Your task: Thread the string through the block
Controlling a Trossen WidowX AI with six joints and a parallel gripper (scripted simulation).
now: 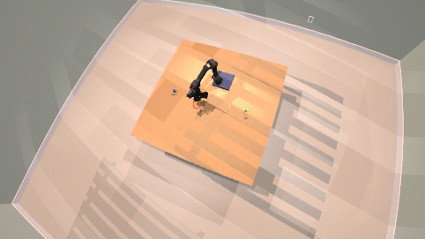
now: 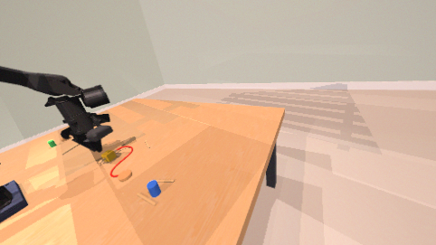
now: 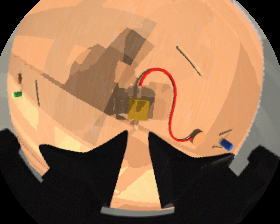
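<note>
The yellow wooden block lies 2 cm ahead of my gripper tip, 1 cm to the left of it and 4 cm below it. From my gripper tip the other things lie so: blue cylinder: 2 cm ahead, 31 cm to the right, 4 cm below; then green piece: 9 cm behind, 46 cm to the left, 4 cm below; then round wooden button: 1 cm ahead, 16 cm to the right, 5 cm below.
</note>
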